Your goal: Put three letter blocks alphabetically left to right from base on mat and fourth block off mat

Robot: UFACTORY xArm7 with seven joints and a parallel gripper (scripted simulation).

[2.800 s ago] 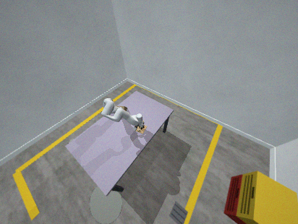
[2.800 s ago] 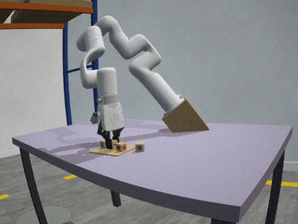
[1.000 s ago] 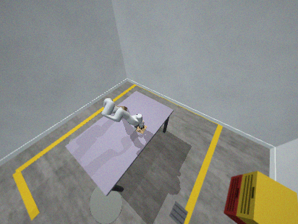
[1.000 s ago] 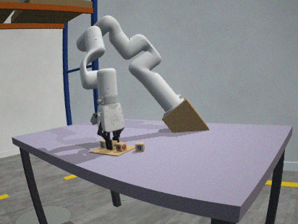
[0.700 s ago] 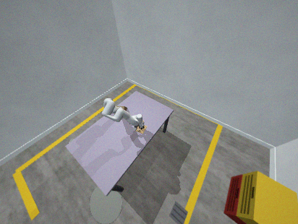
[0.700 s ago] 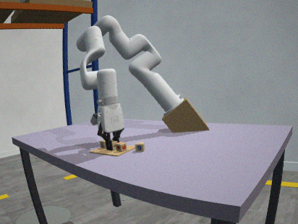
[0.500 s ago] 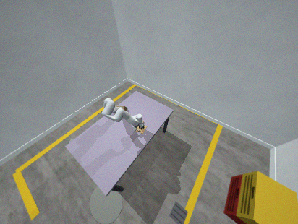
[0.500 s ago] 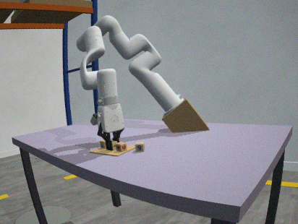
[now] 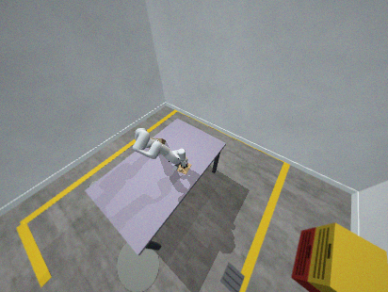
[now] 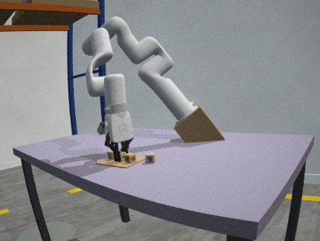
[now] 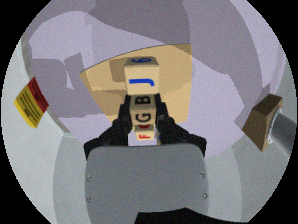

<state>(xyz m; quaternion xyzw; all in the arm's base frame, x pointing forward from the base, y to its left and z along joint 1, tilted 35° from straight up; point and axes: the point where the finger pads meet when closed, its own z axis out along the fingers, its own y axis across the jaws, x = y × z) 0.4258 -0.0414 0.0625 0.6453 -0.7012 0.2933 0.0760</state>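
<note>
My gripper is now 2 cm above the tan mat.
</note>
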